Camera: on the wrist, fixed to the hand. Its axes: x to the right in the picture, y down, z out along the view.
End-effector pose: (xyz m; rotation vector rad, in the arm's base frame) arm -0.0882 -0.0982 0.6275 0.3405 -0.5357 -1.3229
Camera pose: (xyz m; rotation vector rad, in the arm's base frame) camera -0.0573 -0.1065 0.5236 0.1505 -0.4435 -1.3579
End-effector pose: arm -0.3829 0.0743 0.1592 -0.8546 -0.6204 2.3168
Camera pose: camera -0.2960 0.1156 0.1087 -0.8983 -0.8679 2.3216
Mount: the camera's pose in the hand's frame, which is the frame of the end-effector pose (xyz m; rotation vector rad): -0.0055 -0.0311 -0.1040 -0.1908 -0.0438 0.0145
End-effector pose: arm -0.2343 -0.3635 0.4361 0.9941 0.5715 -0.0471
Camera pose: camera -0.2931 -0.2986 0.3717 0.8097 0.5185 -0.0013
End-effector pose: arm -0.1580 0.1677 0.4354 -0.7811 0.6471 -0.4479
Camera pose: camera -0.2369 0.0992 0.4053 -0.9638 0.6605 -0.3581
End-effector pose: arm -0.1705 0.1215 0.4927 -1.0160 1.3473 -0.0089
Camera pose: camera -0.2384 0.0443 0.5279 -1.1597 1.3336 0.1546
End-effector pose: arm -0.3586 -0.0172 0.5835 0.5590 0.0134 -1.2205
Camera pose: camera -0.3588 0.0235 0.4827 0.3653 0.0878 -1.2022
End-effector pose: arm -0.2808 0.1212 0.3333 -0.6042 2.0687 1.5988
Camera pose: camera -0.2670 0.0134 0.3358 -0.6141 1.9070 1.8152
